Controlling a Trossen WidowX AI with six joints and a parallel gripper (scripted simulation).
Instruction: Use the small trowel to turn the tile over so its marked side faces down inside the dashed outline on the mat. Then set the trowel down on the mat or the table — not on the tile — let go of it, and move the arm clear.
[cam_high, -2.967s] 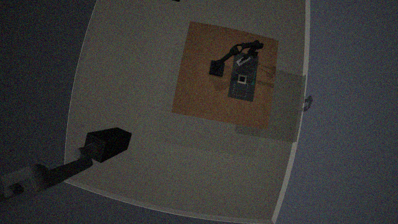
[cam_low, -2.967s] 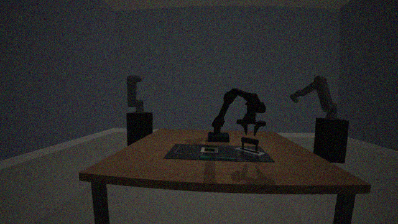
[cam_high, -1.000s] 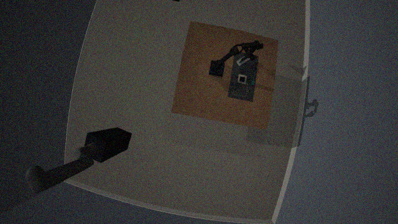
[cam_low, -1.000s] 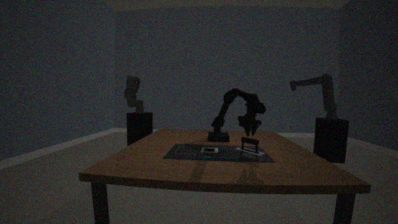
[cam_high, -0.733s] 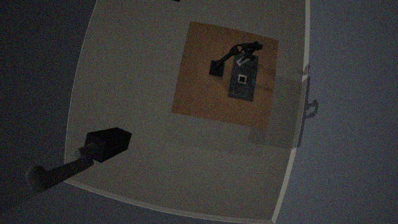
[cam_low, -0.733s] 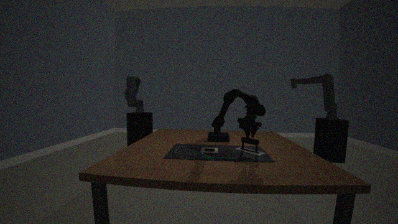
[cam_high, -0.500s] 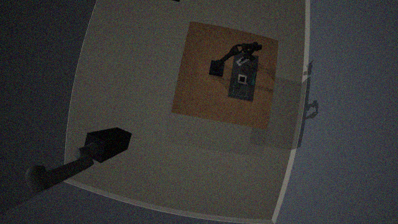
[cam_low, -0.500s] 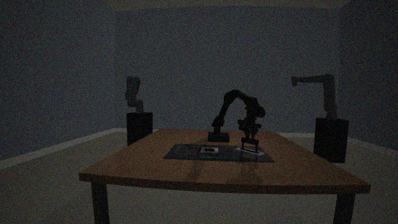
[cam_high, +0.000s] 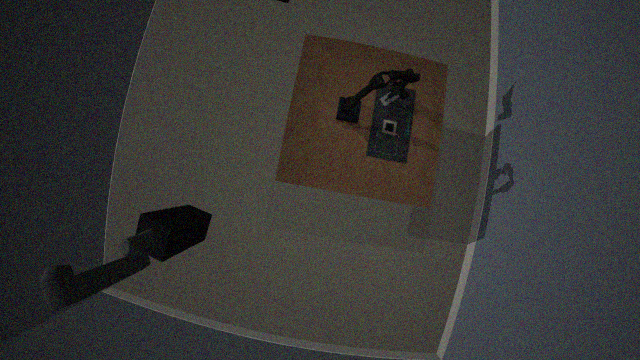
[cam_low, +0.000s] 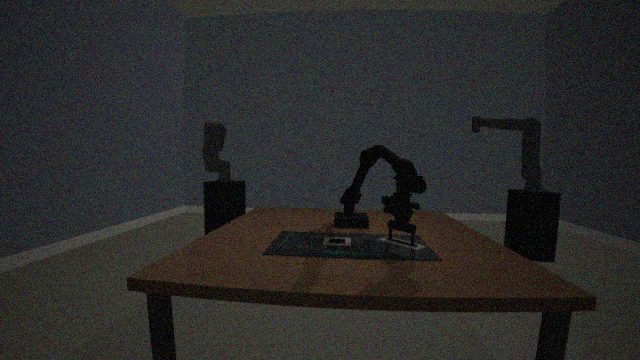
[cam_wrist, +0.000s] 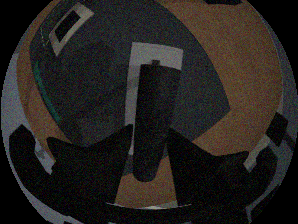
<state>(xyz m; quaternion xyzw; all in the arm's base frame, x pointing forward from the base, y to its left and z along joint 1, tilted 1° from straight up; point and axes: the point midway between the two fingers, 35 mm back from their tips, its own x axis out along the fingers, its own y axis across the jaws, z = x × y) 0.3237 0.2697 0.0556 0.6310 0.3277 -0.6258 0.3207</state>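
Right now my gripper tip is 1 cm past the trowel, 2 cm to the left of it and 3 cm above it. Round my gripper tip: tile (6 cm ahead, 26 cm to the right, 6 cm below); then dark mat (7 cm ahead, 21 cm to the right, 8 cm below).
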